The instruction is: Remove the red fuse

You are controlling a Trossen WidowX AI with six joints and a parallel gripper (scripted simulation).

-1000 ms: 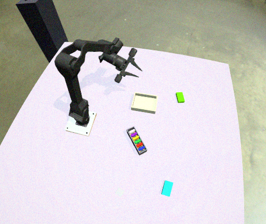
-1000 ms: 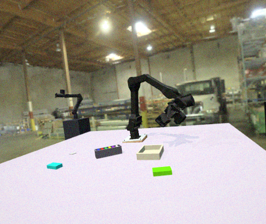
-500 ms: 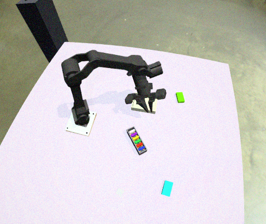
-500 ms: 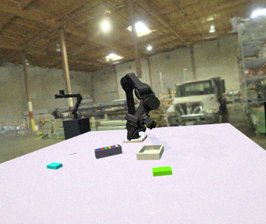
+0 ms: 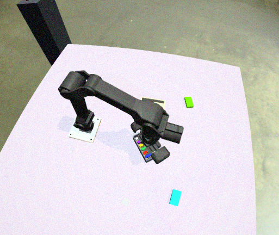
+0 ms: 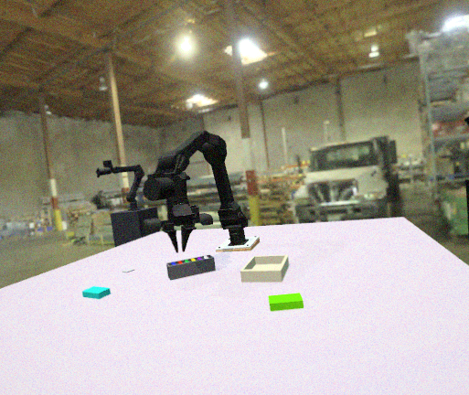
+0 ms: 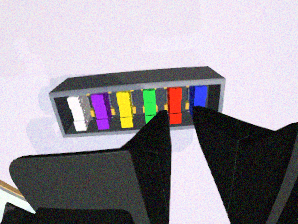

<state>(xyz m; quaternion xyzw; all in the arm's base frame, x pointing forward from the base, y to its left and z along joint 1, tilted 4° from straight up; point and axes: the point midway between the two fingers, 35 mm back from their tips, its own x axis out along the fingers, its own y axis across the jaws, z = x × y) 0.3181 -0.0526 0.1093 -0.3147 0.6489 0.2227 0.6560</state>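
My gripper tip is 5 cm above the red fuse, 1 cm to the left of it and 1 cm past it. Also, from my gripper tip: green block: 32 cm to the left, 17 cm ahead, 6 cm below; then beige tray: 24 cm to the left, 7 cm below, 3 cm behind; then cyan block: 17 cm to the right, 15 cm ahead, 6 cm below.
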